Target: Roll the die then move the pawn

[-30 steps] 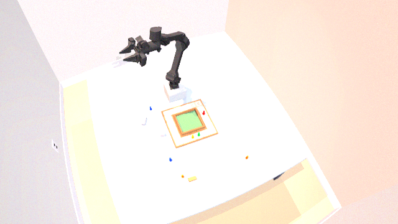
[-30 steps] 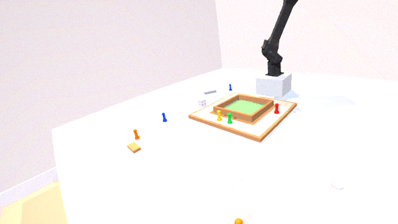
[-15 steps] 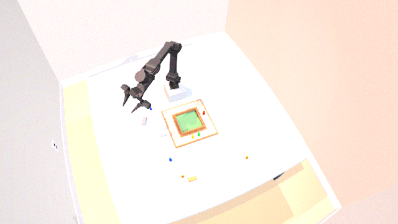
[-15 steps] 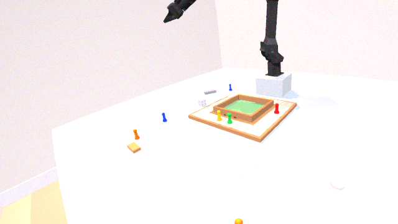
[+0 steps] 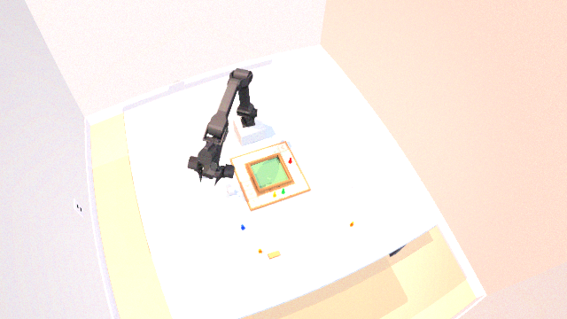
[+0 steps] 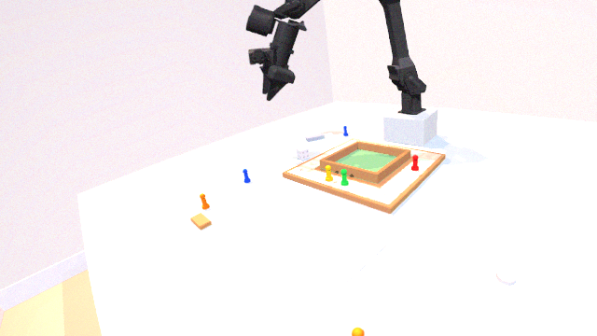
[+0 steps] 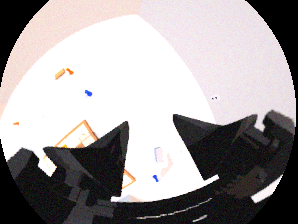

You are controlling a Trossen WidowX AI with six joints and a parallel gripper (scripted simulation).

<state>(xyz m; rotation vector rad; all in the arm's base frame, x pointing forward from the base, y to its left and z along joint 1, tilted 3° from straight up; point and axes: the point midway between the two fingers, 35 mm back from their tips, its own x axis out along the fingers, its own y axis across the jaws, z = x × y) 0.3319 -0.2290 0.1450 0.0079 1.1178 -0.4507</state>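
Now: gripper tip 16 cm above the die, 9 cm to the right of it and 4 cm past it. Round my gripper tip: tray (28 cm to the left, 17 cm below, 8 cm behind); green pawn (31 cm to the left, 15 cm below, 3 cm ahead); yellow pawn (27 cm to the left, 15 cm below, 3 cm ahead).
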